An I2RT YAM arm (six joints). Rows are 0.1 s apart.
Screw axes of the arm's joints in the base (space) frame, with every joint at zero. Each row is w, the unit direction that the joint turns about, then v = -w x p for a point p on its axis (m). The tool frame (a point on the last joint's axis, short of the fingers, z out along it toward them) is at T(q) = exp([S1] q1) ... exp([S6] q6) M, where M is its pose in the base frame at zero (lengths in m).
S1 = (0, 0, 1, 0.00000, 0.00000, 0.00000)
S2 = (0, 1, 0, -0.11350, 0.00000, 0.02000)
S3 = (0, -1, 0, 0.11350, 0.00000, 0.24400)
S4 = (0, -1, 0, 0.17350, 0.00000, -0.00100)
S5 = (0, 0, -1, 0.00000, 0.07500, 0.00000)
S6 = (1, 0, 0, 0.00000, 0.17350, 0.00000)
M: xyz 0.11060 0.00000 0.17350 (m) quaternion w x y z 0.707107 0 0.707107 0
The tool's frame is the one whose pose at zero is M.
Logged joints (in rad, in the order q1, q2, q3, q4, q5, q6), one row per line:
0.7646, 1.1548, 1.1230, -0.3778, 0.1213, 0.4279
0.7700, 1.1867, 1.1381, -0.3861, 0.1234, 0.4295
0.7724, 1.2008, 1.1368, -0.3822, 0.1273, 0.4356
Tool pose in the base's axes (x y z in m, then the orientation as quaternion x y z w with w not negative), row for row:
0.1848, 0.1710, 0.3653, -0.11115, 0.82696, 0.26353, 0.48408
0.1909, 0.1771, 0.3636, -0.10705, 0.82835, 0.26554, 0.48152
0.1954, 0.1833, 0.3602, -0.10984, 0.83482, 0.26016, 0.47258
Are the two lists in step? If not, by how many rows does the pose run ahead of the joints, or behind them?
The pose runs 1 row behind the joints: the pose in row i belongs to the joints in row i - 1.
